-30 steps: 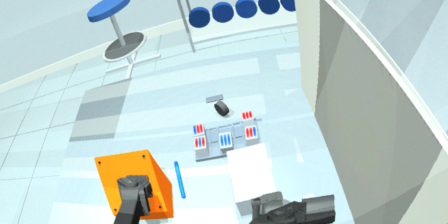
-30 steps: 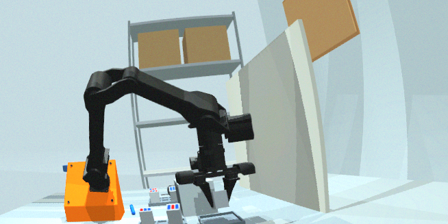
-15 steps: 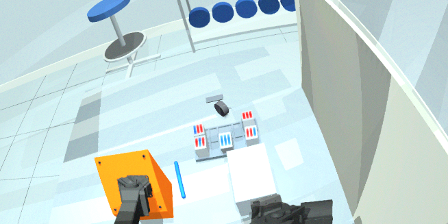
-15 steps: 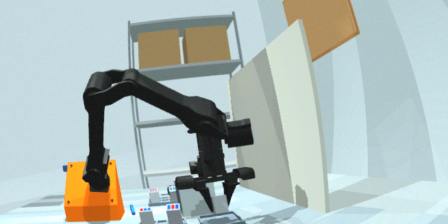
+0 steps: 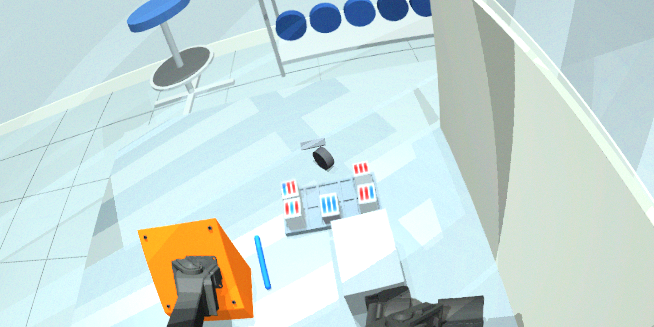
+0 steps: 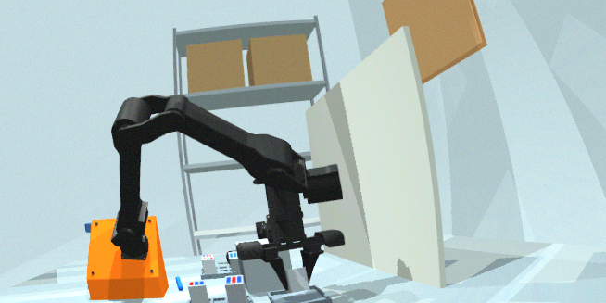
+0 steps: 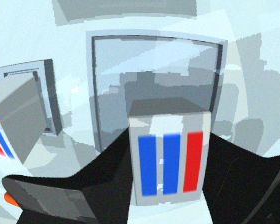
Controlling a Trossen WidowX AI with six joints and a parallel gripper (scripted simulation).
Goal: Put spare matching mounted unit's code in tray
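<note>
Right now my gripper tip is 2 cm below the spare. Also, from my gripper tip: beige panel 21 cm to the left, 20 cm ahead, 20 cm above; mounted unit 20 cm to the left, 5 cm behind, 3 cm above; dark tray 2 cm below.
</note>
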